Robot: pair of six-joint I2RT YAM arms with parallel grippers.
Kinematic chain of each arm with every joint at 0, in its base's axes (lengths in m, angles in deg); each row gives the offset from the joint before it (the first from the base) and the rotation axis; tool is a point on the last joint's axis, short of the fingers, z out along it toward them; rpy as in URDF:
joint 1: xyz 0 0 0.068 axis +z
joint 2: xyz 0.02 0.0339 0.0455 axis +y
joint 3: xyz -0.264 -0.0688 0 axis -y
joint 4: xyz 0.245 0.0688 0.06 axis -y
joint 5: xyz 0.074 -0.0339 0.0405 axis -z
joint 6: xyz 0.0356 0 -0.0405 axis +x
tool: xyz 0 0 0 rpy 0 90 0
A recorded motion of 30 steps. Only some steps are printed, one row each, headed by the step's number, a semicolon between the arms.
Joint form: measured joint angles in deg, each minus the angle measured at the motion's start. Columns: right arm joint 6, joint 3, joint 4, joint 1, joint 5, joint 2; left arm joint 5, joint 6, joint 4, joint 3, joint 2, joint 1.
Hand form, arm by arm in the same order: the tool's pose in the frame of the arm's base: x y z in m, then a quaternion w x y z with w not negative. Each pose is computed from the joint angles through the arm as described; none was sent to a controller.
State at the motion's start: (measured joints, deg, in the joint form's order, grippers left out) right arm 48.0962 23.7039 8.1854 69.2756 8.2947 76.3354; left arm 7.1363 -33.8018 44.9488 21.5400 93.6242 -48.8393
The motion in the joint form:
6: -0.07 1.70 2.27 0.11 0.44 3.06; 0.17 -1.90 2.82 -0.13 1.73 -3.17
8: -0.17 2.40 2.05 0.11 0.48 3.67; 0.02 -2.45 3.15 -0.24 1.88 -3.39
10: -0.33 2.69 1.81 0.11 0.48 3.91; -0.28 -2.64 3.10 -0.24 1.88 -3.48
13: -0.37 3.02 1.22 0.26 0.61 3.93; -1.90 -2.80 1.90 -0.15 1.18 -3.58
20: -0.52 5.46 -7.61 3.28 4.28 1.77; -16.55 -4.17 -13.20 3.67 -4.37 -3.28
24: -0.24 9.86 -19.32 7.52 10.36 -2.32; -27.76 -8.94 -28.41 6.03 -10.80 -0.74
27: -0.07 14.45 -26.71 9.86 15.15 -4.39; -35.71 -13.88 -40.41 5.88 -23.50 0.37
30: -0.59 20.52 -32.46 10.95 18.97 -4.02; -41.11 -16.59 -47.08 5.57 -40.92 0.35
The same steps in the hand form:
6: 0.0907 0.2257 0.1349 0.26409 -0.14028 0.90594 0.29974; 0.1615 -0.2141 0.1093 0.34293 0.15349 0.83379 -0.40451
8: 0.0917 0.2283 0.1355 0.26411 -0.14109 0.90624 0.29843; 0.1606 -0.2145 0.1088 0.34140 0.15040 0.83407 -0.40639
10: 0.0920 0.2292 0.1356 0.26378 -0.14259 0.90666 0.29674; 0.1604 -0.2146 0.1087 0.34174 0.14833 0.83476 -0.40544
13: 0.0917 0.2300 0.1363 0.26326 -0.14400 0.90733 0.29446; 0.1605 -0.2139 0.1099 0.34728 0.14071 0.83838 -0.39588
20: 0.0805 0.2305 0.1452 0.26498 -0.16293 0.91553 0.25504; 0.1704 -0.2095 0.1251 0.39066 0.06820 0.87114 -0.28956
24: 0.0658 0.2307 0.1696 0.28632 -0.18121 0.91562 0.21641; 0.1779 -0.1896 0.1412 0.41130 -0.02444 0.88999 -0.19532
27: 0.0592 0.2334 0.1937 0.31290 -0.18528 0.91033 0.19764; 0.1677 -0.1637 0.1747 0.44814 -0.10187 0.87233 -0.16684
30: 0.0583 0.2423 0.2189 0.33836 -0.18616 0.90406 0.18315; 0.1465 -0.1355 0.2236 0.51154 -0.16464 0.81597 -0.21311

